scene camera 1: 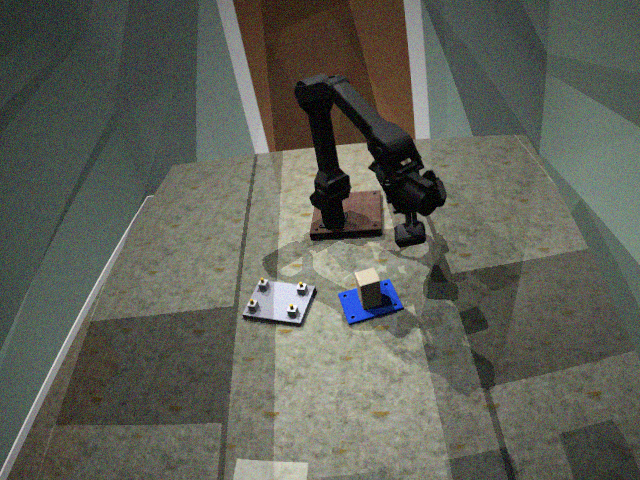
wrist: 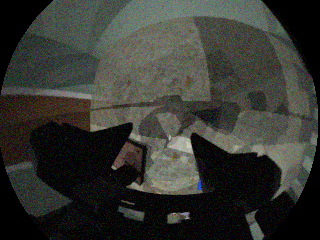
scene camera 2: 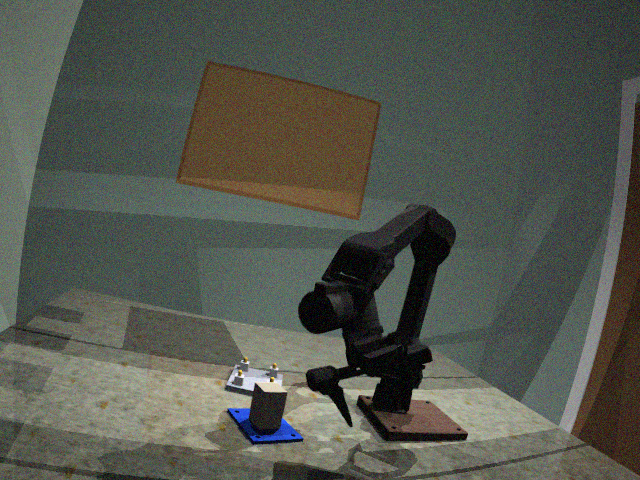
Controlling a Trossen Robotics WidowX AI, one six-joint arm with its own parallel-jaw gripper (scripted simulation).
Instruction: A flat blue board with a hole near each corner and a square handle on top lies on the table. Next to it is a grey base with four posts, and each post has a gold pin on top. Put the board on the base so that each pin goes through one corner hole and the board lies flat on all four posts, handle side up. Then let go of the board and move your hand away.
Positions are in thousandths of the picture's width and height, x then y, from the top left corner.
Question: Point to a blue board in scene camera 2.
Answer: At 412,882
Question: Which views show my gripper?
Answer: Scene camera 1, the wrist view and scene camera 2: all of them.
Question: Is my gripper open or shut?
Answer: Open.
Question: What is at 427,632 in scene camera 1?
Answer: A grey base.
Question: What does my gripper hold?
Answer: Nothing.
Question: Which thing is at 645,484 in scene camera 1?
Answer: My gripper.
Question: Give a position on a blue board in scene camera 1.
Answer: At 582,622
